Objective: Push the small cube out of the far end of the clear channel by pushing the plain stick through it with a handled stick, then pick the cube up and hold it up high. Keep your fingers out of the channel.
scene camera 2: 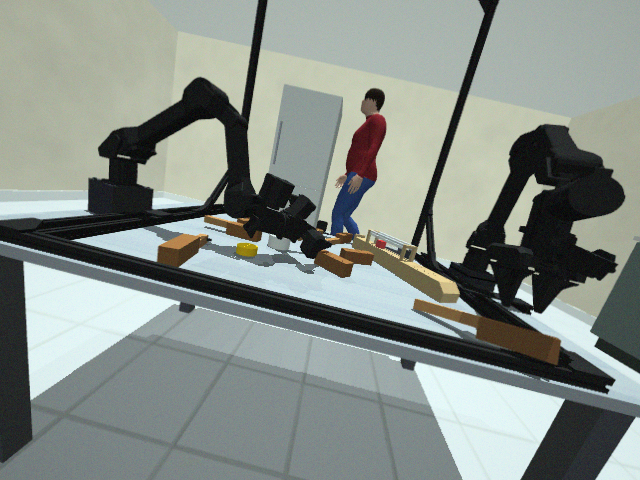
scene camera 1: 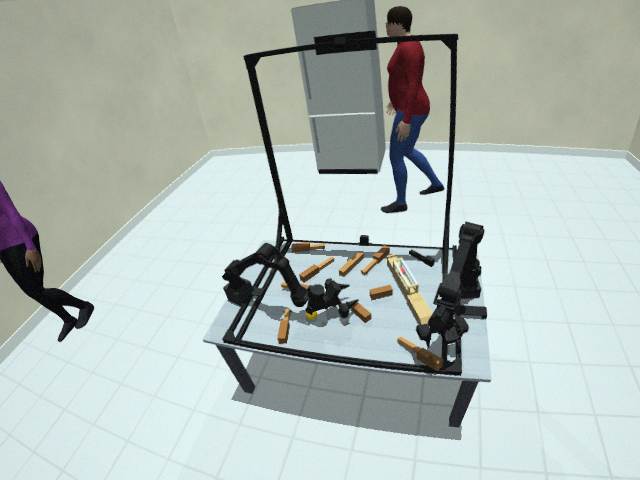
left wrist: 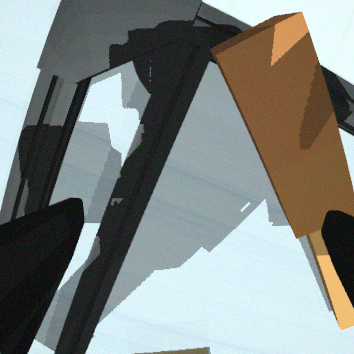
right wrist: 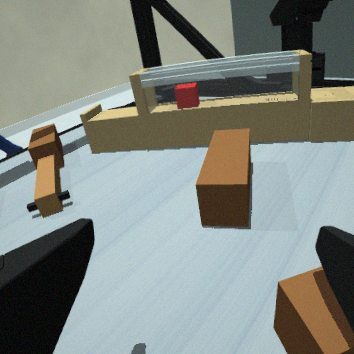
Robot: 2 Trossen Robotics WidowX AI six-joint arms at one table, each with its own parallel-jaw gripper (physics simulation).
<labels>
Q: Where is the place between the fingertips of the right gripper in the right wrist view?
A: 207,234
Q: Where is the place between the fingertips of the right gripper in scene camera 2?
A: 323,237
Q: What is the left gripper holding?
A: Nothing.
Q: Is the left gripper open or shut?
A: Open.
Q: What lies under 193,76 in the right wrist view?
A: A clear channel.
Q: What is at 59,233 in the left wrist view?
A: The left gripper.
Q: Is the right gripper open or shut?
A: Open.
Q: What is the right gripper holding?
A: Nothing.
</labels>
